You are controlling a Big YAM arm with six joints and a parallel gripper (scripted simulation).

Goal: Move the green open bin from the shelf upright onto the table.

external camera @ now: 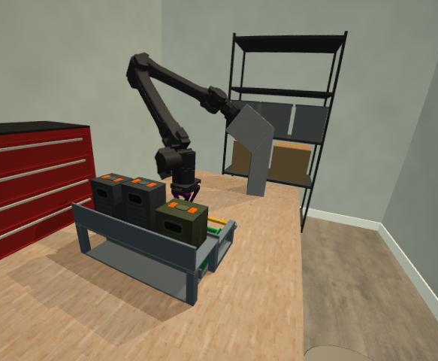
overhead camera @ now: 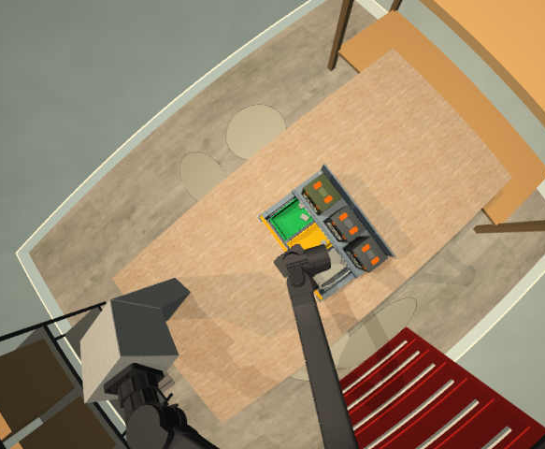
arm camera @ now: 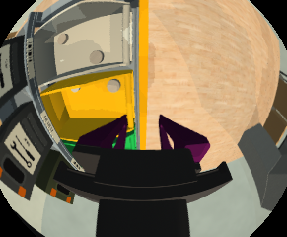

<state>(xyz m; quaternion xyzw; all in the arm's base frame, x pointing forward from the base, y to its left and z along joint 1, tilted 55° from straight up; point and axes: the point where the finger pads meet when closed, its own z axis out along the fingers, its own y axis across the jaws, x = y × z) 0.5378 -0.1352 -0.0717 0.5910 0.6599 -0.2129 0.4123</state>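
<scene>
My gripper is now 30 mm above the thin yellow bar. Also, from my hand: green open bin 110 mm ahead, 110 mm to the left, 40 mm below; yellow bin 100 mm ahead, 40 mm below; pale grey bin 100 mm ahead, 120 mm to the right, 40 mm below.
</scene>
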